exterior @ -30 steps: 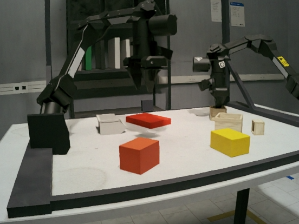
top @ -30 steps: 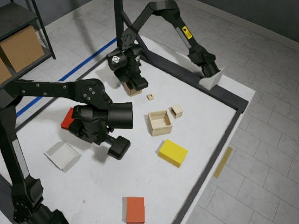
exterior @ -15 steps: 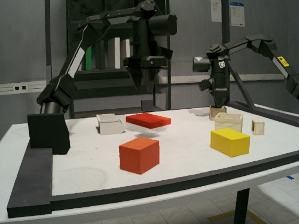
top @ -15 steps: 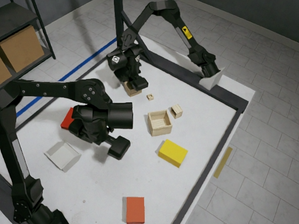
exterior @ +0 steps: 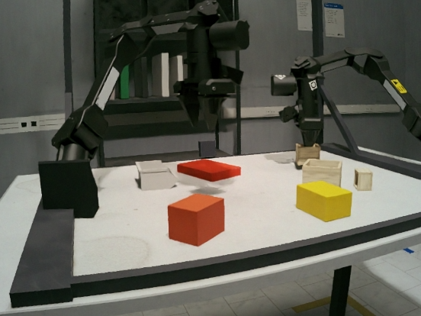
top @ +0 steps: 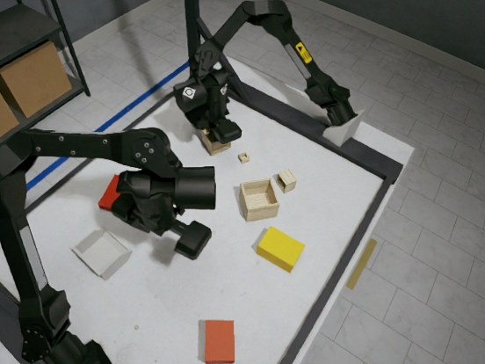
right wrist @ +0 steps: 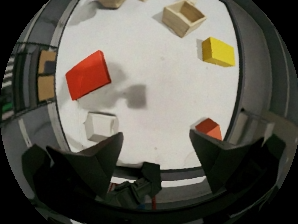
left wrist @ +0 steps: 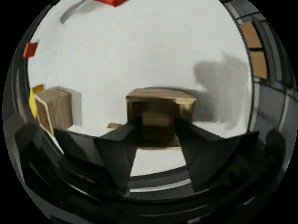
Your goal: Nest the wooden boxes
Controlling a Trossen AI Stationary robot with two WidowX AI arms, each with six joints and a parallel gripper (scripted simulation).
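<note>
Now: left hand 5 cm above the medium wooden box. From my left hand the other things lie so: biggest wooden box (22 cm ahead, 6 cm to the right, 7 cm below); then small wooden box (24 cm ahead, 5 cm to the left, 6 cm below); then tiny wooden box (9 cm ahead, 3 cm to the left, 8 cm below).
</note>
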